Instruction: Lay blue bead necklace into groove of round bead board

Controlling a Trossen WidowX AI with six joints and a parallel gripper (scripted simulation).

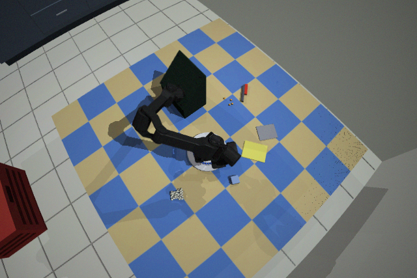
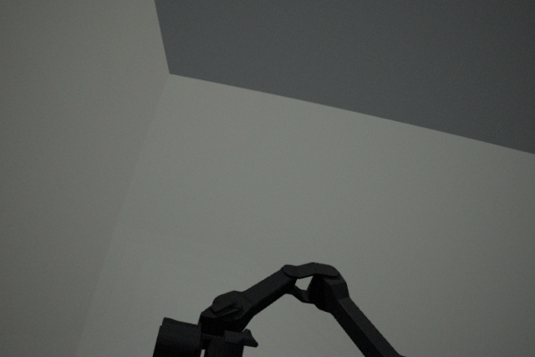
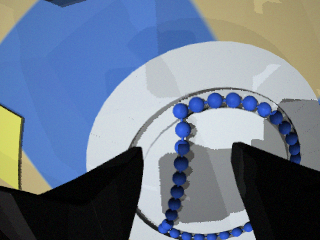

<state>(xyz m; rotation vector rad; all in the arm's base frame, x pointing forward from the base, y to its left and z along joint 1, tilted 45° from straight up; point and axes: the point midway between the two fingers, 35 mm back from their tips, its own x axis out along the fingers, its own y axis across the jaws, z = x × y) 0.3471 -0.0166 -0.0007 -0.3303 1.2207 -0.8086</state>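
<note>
The round white bead board lies 50 mm behind my gripper tip, 40 mm below it and 10 mm to the right of it. Also, from my gripper tip: small blue cube 140 mm ahead, 40 mm below, 30 mm to the left; then grey square 310 mm to the left, 50 mm below, 20 mm ahead; then yellow pad 200 mm to the left, 70 mm ahead, 50 mm below.
</note>
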